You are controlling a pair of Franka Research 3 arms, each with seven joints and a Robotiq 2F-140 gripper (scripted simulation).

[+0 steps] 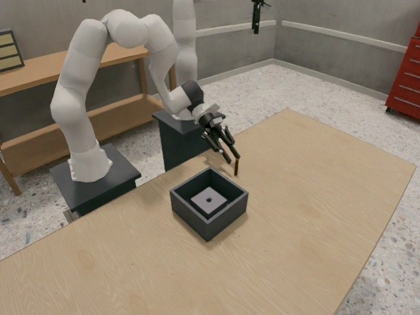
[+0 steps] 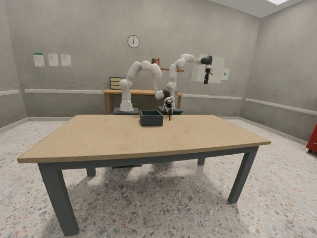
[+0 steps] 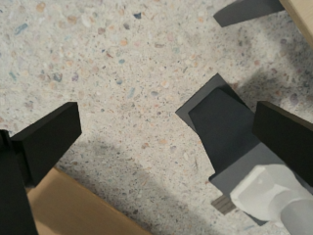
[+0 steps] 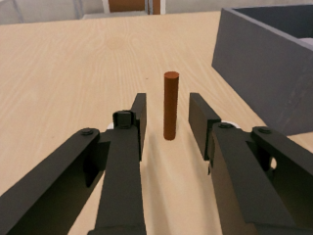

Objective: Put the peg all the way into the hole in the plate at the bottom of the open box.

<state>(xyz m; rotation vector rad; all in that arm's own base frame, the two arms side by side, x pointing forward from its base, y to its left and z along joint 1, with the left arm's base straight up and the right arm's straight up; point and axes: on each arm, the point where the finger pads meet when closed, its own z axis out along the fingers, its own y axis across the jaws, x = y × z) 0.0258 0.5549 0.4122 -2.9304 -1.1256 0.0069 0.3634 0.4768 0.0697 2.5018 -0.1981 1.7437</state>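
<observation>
My right hand is 5 cm short of the brown peg, 3 cm above it and 2 cm to the left of it. From my right hand the other things lie so: dark grey box: 25 cm to the right, 7 cm ahead, 4 cm below; grey plate: 25 cm to the right, 7 cm ahead, 3 cm below.
</observation>
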